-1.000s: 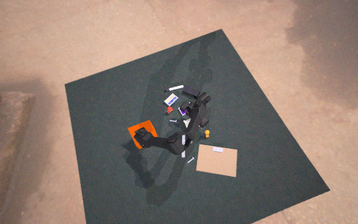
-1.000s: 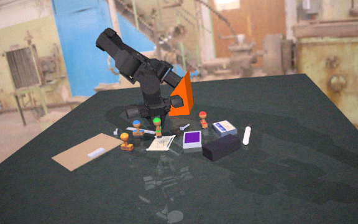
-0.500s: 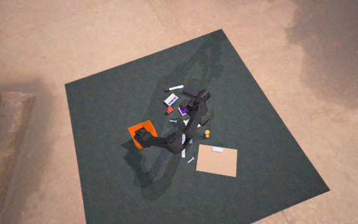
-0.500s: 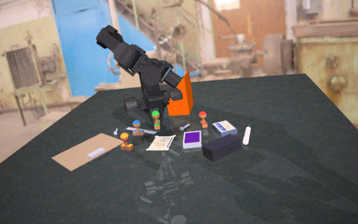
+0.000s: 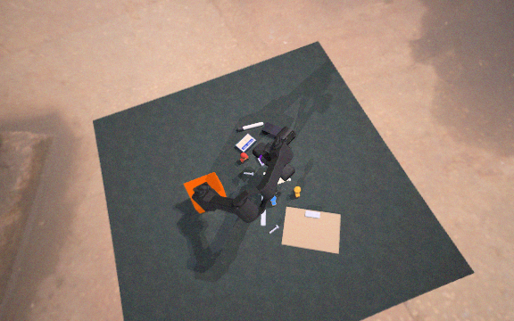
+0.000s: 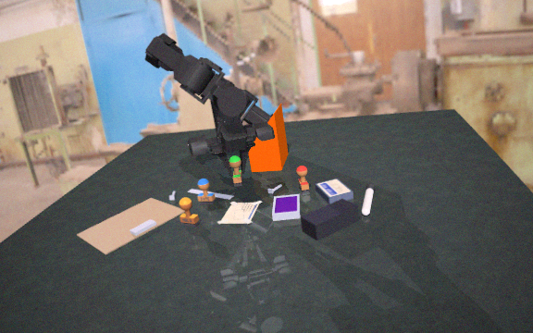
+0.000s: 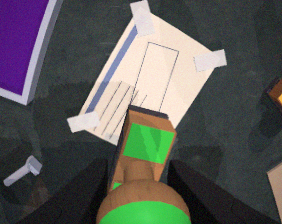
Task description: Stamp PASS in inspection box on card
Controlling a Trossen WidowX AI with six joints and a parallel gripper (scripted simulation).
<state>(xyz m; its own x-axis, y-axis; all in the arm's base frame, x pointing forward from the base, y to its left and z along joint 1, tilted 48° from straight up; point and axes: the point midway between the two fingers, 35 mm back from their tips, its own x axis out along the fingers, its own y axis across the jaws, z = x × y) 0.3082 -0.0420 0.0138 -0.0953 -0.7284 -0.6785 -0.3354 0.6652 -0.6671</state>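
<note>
The card lies 90 mm below my gripper tip, 10 mm to the right of it and 10 mm ahead of it. From my gripper tip the other things lie so: purple ink pad 100 mm to the left, 90 mm below, 20 mm ahead; then green-knobbed stamp right at my gripper tip; then blue stamp 100 mm to the right, 70 mm below, 60 mm behind.
</note>
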